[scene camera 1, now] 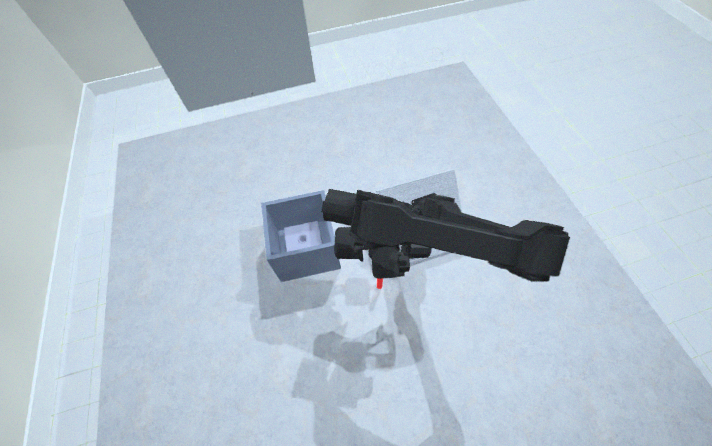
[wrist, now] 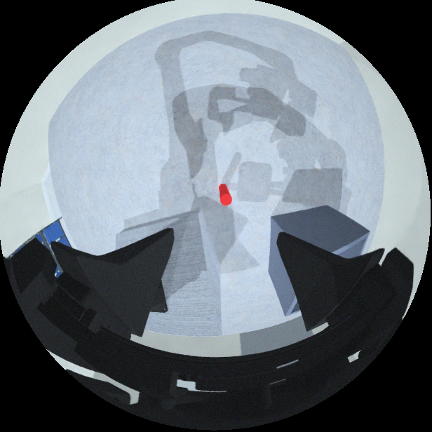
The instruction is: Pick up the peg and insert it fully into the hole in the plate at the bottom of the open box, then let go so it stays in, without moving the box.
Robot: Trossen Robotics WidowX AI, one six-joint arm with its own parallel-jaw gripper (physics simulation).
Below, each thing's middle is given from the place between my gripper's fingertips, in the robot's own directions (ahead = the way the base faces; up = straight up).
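The pale plate [scene camera 1: 305, 235] is 16 cm to the right of my hand, 15 cm ahead of it and 11 cm below it. With the blue-grey box [scene camera 1: 278, 214] it is my gripper that I measure from the box: my gripper is 8 cm above it, 16 cm to the left of it and 15 cm short of it.
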